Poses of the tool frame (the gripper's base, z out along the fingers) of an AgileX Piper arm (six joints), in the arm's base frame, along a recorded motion.
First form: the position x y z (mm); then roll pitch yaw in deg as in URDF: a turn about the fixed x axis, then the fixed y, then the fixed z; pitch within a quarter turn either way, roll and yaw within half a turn.
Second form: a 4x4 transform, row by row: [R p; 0 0 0 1], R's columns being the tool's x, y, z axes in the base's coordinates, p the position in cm. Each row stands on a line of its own. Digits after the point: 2 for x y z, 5 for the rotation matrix.
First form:
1: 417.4, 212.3, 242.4, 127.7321, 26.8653, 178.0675
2: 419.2, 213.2, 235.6, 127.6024, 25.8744, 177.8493
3: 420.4, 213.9, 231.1, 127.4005, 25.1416, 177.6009
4: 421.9, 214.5, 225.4, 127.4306, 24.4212, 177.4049
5: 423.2, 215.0, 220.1, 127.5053, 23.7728, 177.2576
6: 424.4, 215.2, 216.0, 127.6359, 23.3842, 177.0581
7: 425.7, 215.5, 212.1, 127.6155, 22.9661, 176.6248
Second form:
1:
-0.89156, -0.33655, 0.30306, 41.74
0.03008, 0.62367, 0.78111, 21.23
-0.45189, 0.70552, -0.54592, 24.24
0, 0, 0, 1

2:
-0.89912, -0.32260, 0.29583, 41.92
0.03377, 0.62272, 0.78171, 21.32
-0.43640, 0.71284, -0.54901, 23.56
0, 0, 0, 1

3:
-0.90447, -0.31179, 0.29108, 42.04
0.03789, 0.62098, 0.78291, 21.39
-0.42486, 0.71915, -0.54984, 23.11
0, 0, 0, 1

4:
-0.90960, -0.30045, 0.28699, 42.19
0.04123, 0.62204, 0.78190, 21.45
-0.41344, 0.72304, -0.55342, 22.54
0, 0, 0, 1

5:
-0.91410, -0.29029, 0.28310, 42.32
0.04379, 0.62344, 0.78065, 21.50
-0.40311, 0.72599, -0.55718, 22.01
0, 0, 0, 1

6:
-0.91665, -0.28255, 0.28268, 42.44
0.04711, 0.62597, 0.77842, 21.52
-0.39689, 0.72686, -0.56049, 21.60
0, 0, 0, 1

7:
-0.91914, -0.27261, 0.28438, 42.57
0.05421, 0.62750, 0.77673, 21.55
-0.39019, 0.72934, -0.56198, 21.21
0, 0, 0, 1

